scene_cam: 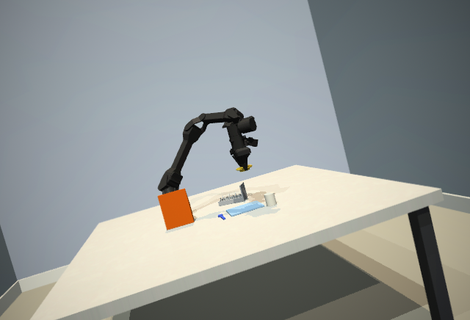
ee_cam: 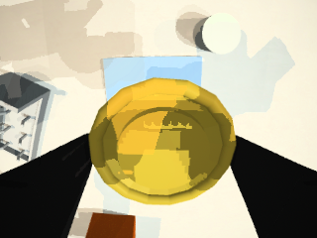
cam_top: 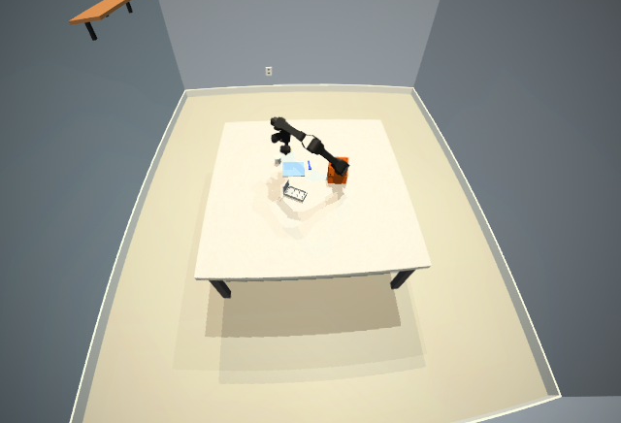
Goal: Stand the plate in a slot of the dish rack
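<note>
The grey dish rack is 220 mm to the left of my gripper tip, 140 mm below it and 40 mm behind it. From my gripper tip the other things lie so: light blue flat mat 160 mm below, 40 mm behind, 10 mm to the left; yellow plate 10 mm above; small white cup 140 mm below, 70 mm to the right, 60 mm ahead.
</note>
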